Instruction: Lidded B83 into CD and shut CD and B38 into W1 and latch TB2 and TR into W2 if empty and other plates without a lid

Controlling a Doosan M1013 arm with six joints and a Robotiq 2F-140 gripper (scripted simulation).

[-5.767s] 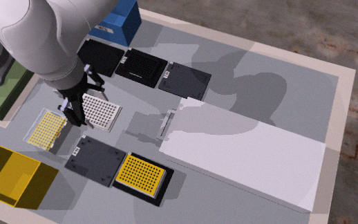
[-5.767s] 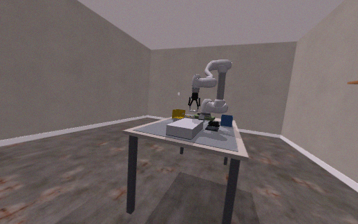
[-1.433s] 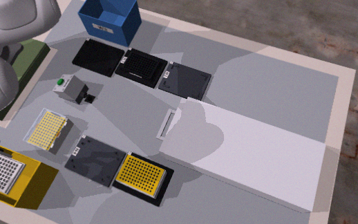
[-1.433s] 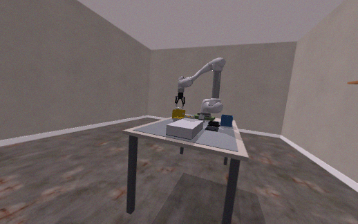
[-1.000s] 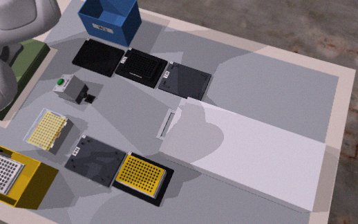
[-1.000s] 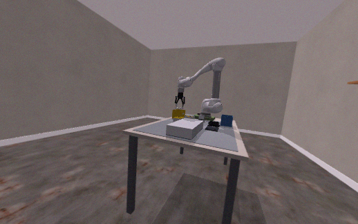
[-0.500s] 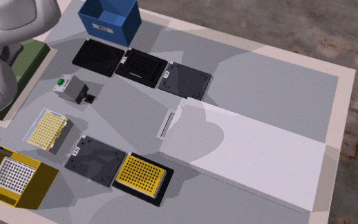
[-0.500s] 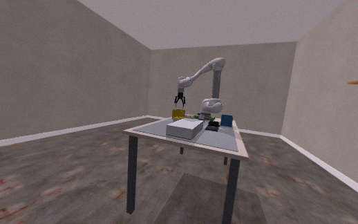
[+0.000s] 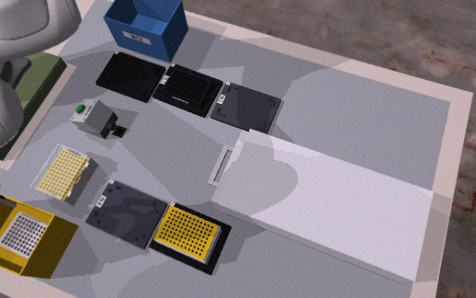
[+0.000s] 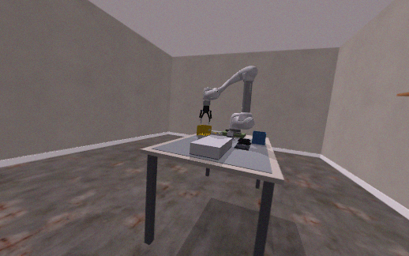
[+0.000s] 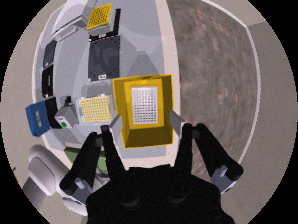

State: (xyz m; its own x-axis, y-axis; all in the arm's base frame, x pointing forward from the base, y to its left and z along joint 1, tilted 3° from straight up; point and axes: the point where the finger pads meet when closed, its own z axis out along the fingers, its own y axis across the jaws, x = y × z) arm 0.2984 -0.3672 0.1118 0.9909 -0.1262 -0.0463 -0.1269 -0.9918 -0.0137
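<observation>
Right now my hand is 36 cm short of the yellow tip rack, 11 cm above it and 9 cm to the right of it. From my hand the other things lie so: white assay plate: 15 cm below; done key: 33 cm to the left, 10 cm below, 1 cm ahead; yellow bin W1: 13 cm below.
</observation>
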